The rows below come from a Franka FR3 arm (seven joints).
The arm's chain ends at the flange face. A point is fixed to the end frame.
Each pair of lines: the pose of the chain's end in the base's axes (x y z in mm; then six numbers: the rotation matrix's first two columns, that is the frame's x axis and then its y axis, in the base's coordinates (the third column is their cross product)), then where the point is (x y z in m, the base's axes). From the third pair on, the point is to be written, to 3 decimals.
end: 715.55 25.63 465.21 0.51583 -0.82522 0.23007 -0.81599 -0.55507 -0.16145
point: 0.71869 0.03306 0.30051
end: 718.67 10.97 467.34 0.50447 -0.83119 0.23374 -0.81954 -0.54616 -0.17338
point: 0.72394 0.01889 0.30272
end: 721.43 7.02 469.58 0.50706 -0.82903 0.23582 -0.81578 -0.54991 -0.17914
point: 0.728 0.015 0.305
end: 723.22 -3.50 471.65 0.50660 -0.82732 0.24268 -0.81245 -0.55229 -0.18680
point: 0.731 0.004 0.307
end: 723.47 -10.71 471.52 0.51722 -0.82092 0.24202 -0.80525 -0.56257 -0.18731
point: 0.731 -0.003 0.307
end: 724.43 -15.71 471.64 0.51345 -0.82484 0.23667 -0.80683 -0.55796 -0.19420
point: 0.733 -0.006 0.307
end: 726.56 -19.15 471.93 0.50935 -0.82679 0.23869 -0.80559 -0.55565 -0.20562
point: 0.737 -0.009 0.308
